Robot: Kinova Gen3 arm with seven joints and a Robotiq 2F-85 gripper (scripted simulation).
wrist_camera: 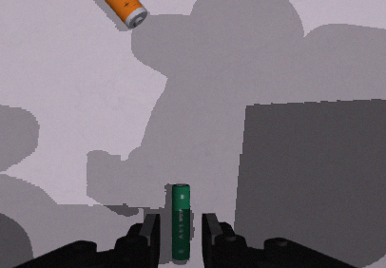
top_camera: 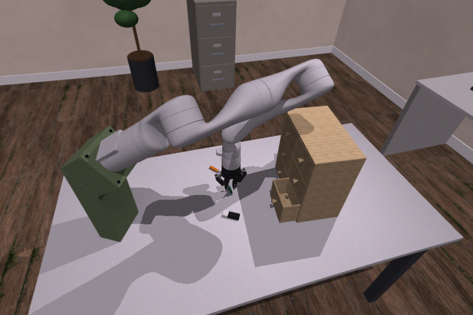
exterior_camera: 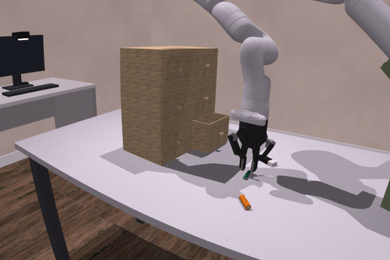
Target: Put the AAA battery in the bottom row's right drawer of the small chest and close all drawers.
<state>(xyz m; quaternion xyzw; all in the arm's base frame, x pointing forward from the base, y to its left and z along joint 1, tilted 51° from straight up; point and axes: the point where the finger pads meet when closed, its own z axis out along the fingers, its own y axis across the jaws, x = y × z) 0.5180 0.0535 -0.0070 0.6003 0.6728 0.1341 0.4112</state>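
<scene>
Right now my hand is 3 cm above the small green battery. From my hand the other things lie so: white block (4 cm behind, 11 cm to the right, 3 cm below); then orange AAA battery (3 cm behind, 14 cm to the left, 3 cm below).
</scene>
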